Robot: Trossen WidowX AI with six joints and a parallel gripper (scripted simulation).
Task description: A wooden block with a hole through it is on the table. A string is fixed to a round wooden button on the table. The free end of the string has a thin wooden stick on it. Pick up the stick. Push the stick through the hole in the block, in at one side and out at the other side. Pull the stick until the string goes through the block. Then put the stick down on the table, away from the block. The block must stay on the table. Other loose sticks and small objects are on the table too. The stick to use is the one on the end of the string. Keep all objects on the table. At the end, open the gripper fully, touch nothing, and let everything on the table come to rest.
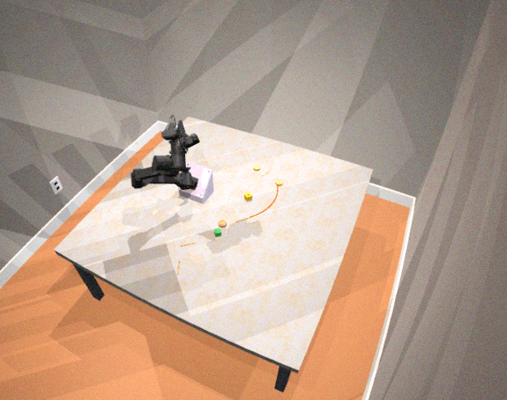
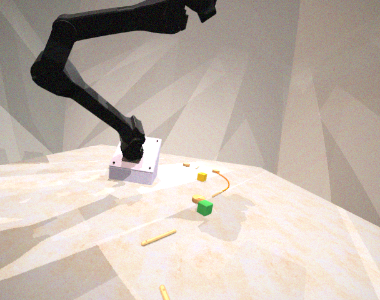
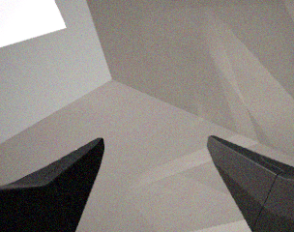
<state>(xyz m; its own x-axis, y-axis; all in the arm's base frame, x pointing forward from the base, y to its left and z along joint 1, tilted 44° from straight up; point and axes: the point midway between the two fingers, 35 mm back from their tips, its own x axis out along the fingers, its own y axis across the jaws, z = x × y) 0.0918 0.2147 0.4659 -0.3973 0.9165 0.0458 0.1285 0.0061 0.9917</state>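
The yellow wooden block lies 580 mm below my gripper tip, 250 mm to the left of it and 200 mm ahead of it. From my gripper tip the other things lie so: thin wooden stick 590 mm below, 250 mm ahead, 120 mm to the left; then green cube 580 mm below, 170 mm ahead, 40 mm to the right.
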